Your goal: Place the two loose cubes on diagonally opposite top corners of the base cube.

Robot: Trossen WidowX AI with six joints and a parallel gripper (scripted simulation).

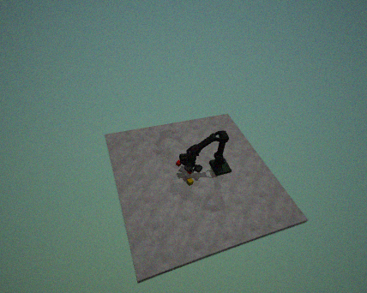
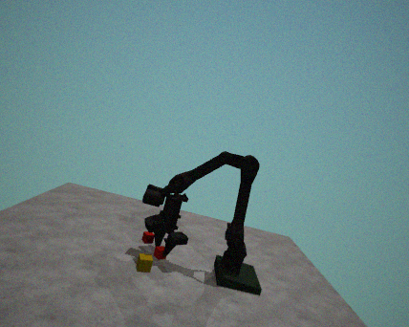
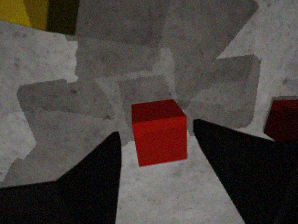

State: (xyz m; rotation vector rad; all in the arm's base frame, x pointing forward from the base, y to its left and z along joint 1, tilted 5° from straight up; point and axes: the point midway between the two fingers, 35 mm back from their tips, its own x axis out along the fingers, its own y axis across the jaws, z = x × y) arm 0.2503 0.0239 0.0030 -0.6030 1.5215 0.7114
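Now: the yellow base cube 2 cm ahead of my gripper tip and 11 cm to the left of it.
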